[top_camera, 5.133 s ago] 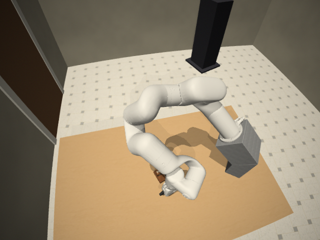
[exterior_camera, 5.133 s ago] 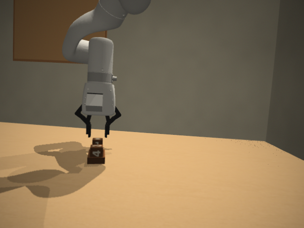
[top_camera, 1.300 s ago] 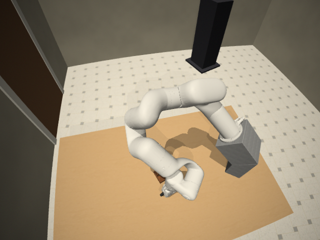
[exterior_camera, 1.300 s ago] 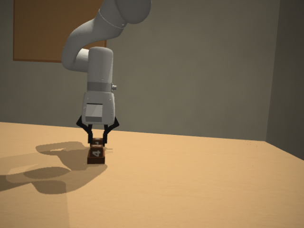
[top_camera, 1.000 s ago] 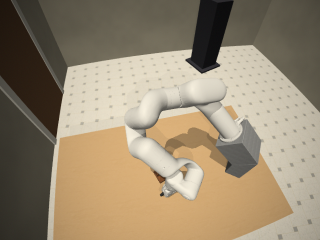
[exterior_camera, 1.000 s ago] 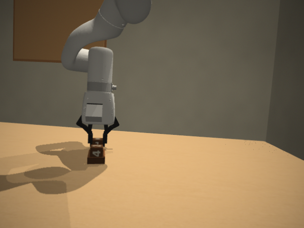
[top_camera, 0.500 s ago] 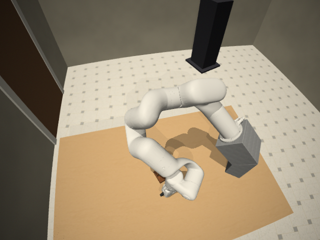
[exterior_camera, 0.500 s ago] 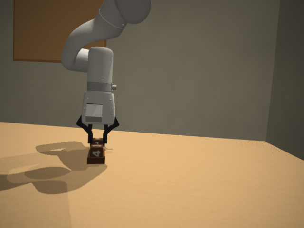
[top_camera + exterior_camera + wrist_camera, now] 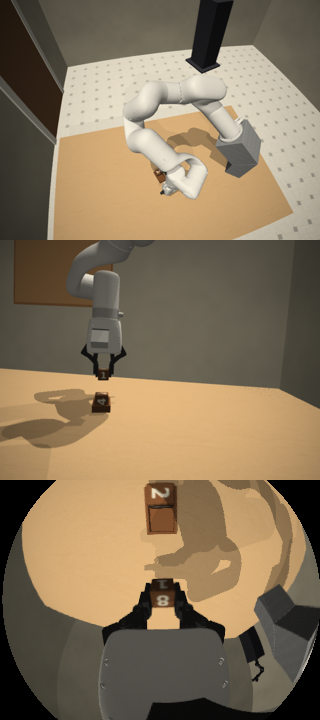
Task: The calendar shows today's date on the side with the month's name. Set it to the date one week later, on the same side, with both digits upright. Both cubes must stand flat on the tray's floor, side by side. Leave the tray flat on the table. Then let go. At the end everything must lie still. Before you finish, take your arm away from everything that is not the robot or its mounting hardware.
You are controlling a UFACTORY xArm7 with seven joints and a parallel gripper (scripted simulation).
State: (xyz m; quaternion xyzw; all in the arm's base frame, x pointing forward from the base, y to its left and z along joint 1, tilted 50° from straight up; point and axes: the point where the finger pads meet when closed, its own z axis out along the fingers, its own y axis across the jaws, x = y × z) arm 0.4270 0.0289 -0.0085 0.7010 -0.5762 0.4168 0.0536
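Right now my hand is 110 mm to the left of the brown tray and 70 mm above it.
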